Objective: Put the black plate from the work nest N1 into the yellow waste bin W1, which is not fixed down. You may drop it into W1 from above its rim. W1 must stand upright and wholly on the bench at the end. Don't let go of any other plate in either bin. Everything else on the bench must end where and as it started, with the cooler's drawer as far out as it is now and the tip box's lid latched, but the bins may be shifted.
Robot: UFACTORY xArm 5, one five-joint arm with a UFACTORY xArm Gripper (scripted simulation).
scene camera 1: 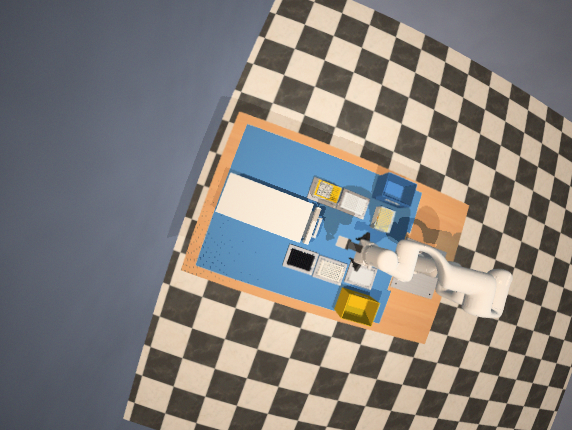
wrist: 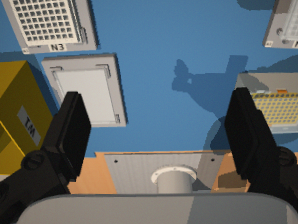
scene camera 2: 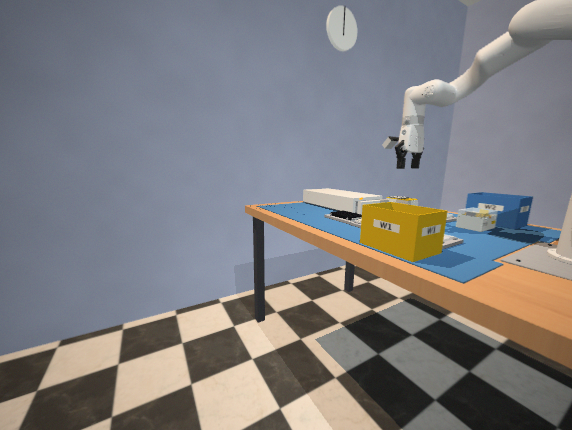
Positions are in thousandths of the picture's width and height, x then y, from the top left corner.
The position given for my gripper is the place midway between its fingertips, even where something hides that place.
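Scene camera 2 gives you my gripper (scene camera 2: 712,392) and a white cooler (scene camera 2: 594,466). On scene camera 1 there's the cooler again (scene camera 1: 424,464), along with a yellow waste bin W1 (scene camera 1: 623,713). As for the wrist view, it shows my gripper (wrist: 525,480), but the cooler is out of frame in the wrist view.
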